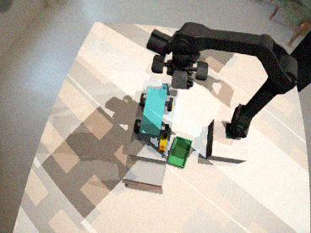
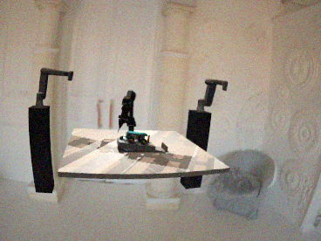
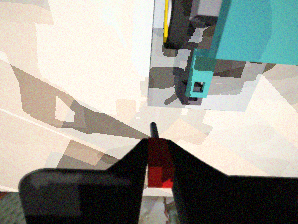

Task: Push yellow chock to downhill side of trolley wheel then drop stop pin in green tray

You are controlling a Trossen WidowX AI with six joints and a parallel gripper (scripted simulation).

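Right now the green tray is 50 mm behind my gripper tip, 250 mm to the left of it and 190 mm below it. From my gripper tip the other things lie so: red-headed stop pin: right at my gripper tip; then teal trolley: 70 mm ahead, 140 mm to the left, 70 mm below; then yellow chock: 20 mm ahead, 240 mm to the left, 100 mm below.
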